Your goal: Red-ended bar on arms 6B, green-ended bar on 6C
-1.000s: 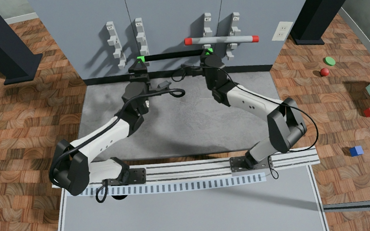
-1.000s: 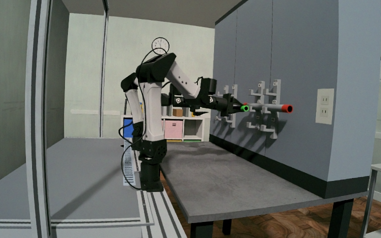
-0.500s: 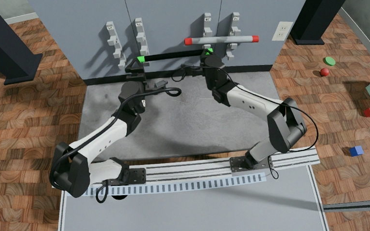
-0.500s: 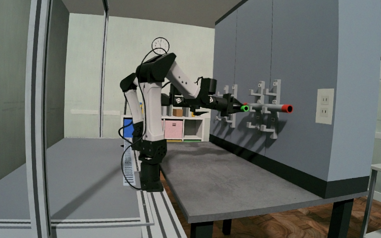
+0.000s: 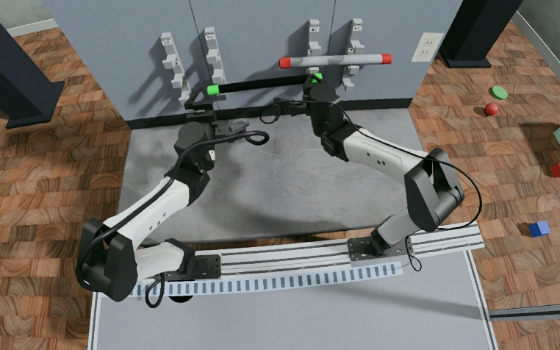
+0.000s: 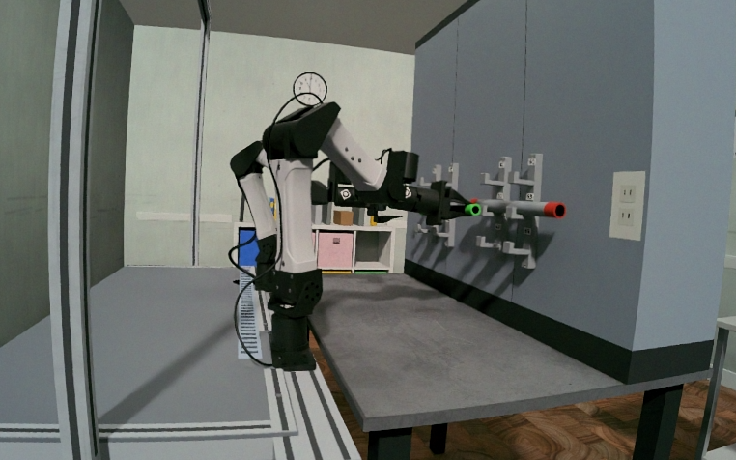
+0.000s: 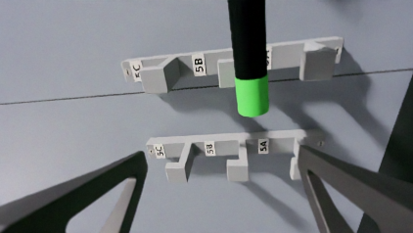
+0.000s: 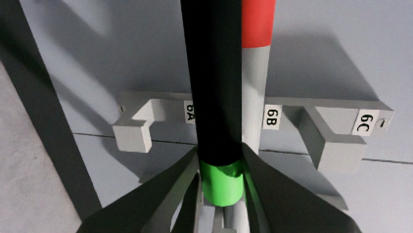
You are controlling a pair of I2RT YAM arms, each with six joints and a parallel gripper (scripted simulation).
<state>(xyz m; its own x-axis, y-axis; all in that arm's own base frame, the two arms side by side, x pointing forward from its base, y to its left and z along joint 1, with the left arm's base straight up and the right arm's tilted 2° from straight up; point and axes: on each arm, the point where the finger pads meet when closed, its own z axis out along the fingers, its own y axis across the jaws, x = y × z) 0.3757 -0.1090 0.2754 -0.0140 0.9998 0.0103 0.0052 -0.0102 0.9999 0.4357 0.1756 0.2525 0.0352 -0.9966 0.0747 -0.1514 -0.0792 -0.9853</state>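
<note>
Right now the rack strip is 6 cm ahead of my right hand, 1 cm to the right of it and 1 cm above it. From my right hand the other things lie so: red-ended bar 6 cm ahead, 8 cm to the right, 1 cm above; blue-grey wall 21 cm ahead, 12 cm to the left, 18 cm above; green-ended bar 1 cm ahead, 13 cm to the left, 1 cm below.
</note>
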